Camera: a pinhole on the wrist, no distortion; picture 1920 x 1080 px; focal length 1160.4 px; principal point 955.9 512.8 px. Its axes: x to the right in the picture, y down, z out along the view. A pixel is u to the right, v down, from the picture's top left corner.
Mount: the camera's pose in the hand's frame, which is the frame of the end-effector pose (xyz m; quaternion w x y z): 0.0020 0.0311 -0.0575 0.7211 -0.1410 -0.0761 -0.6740
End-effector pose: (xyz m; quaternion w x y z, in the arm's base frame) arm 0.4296 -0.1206 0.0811 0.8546 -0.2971 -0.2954 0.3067
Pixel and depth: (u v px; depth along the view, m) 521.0 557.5 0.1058
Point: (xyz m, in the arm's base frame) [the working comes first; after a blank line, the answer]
In the camera's frame: -0.0397 0.0041 0.1058

0.3805 -0.0382 0.0348
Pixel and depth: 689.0 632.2 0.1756
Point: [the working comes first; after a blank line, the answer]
In the camera's frame: -0.0404 0.0181 0.1756

0.3406 0.0109 0.0672
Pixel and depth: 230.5 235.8 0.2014
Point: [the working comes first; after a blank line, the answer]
In the camera's frame: -0.1259 -0.0481 0.2014

0.2620 0.0179 -0.0110
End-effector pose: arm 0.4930 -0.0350 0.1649 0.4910 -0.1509 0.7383 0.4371
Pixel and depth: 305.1 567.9 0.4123
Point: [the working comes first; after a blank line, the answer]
In the camera's frame: -0.2312 0.0196 0.4123

0.3850 0.3970 0.2863
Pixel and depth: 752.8 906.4 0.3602
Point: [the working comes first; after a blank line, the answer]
In the camera's frame: -0.0630 0.1222 0.3602

0.4382 0.3150 0.1075
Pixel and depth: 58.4 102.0 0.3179
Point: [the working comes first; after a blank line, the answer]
In the camera's frame: -0.2459 -0.1125 0.3179

0.4175 0.2917 0.4064
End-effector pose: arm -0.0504 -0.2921 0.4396 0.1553 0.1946 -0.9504 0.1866
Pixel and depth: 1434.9 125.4 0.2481
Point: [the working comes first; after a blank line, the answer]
In the camera's frame: 0.1024 -0.0828 0.2481

-0.0552 -0.3613 0.2275
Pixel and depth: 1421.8 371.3 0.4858
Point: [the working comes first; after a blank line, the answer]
In the camera's frame: 0.1950 -0.0592 0.4858

-0.1488 -0.4931 0.0287
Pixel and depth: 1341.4 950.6 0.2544
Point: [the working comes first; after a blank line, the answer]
In the camera's frame: 0.0845 0.0960 0.2544

-0.2183 -0.3851 0.2995
